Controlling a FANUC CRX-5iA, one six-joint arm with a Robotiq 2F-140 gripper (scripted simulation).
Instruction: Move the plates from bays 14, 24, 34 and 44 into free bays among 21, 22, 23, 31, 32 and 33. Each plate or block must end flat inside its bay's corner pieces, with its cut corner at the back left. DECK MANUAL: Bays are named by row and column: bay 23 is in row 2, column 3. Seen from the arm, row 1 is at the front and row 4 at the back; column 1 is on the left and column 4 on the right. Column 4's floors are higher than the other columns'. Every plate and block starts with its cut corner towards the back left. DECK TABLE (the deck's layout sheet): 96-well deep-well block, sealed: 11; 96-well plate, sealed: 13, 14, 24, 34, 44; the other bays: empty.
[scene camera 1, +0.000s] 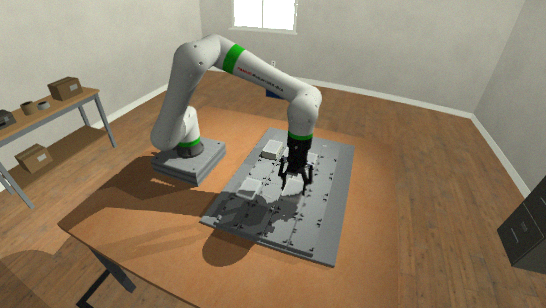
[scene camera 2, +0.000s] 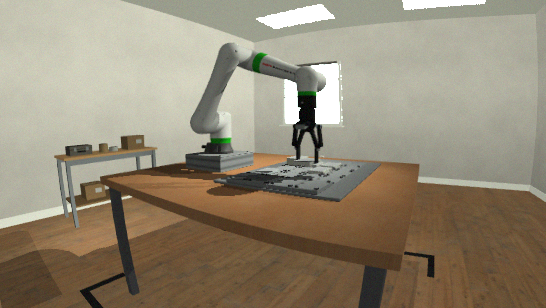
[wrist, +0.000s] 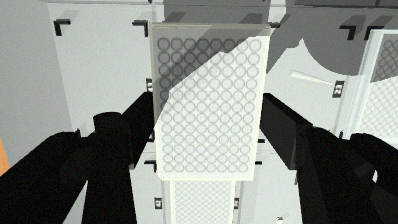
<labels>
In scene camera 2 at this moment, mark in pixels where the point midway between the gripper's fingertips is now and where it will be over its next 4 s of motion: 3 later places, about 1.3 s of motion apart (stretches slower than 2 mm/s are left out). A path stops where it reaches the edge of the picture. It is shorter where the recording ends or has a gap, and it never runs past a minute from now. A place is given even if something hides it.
The gripper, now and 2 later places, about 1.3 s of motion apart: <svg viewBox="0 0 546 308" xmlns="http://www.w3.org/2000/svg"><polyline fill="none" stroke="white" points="307,162 306,172 306,176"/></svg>
</labels>
